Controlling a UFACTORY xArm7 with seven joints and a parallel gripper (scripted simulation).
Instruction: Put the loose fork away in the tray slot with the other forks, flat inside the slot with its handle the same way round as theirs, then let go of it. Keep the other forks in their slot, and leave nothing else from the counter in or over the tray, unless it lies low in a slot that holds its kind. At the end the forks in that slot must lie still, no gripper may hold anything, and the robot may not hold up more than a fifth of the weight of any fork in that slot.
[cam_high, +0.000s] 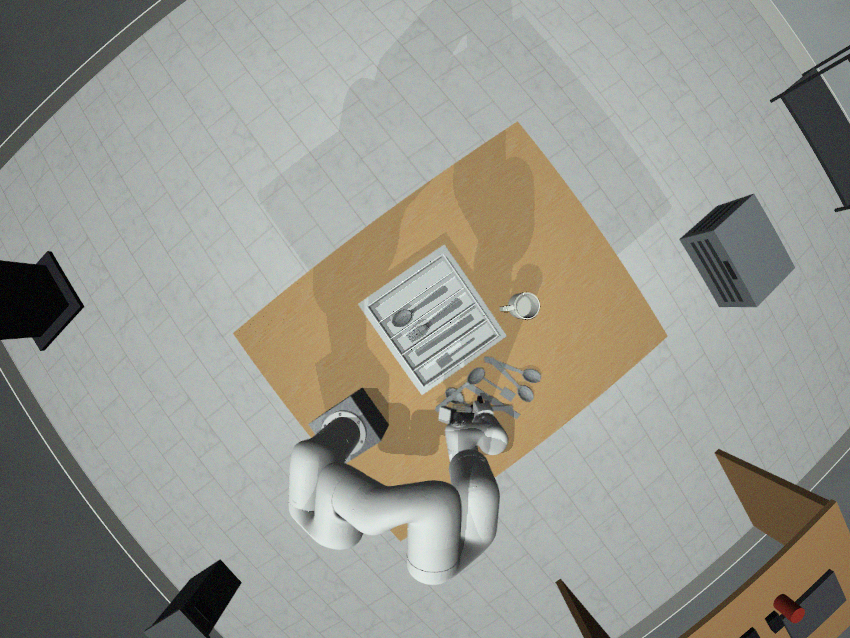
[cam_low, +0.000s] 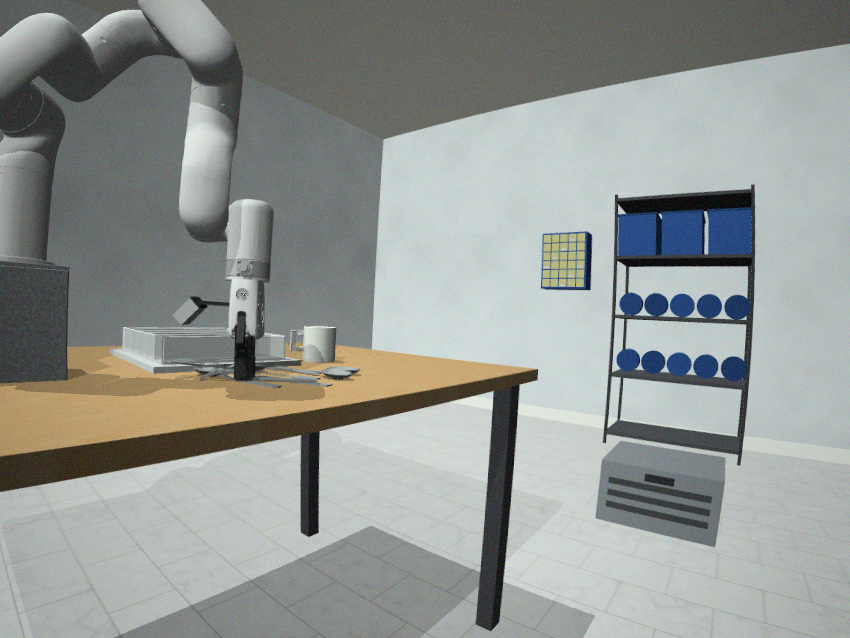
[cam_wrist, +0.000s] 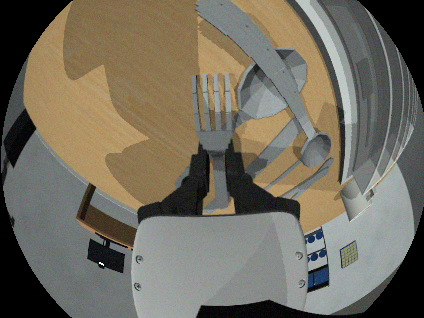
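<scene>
The tray lies 31 cm to the left of my hand, 7 cm ahead of it and 3 cm above it. Also, from my hand: white mug: 31 cm ahead, 17 cm to the left, 1 cm above.
</scene>
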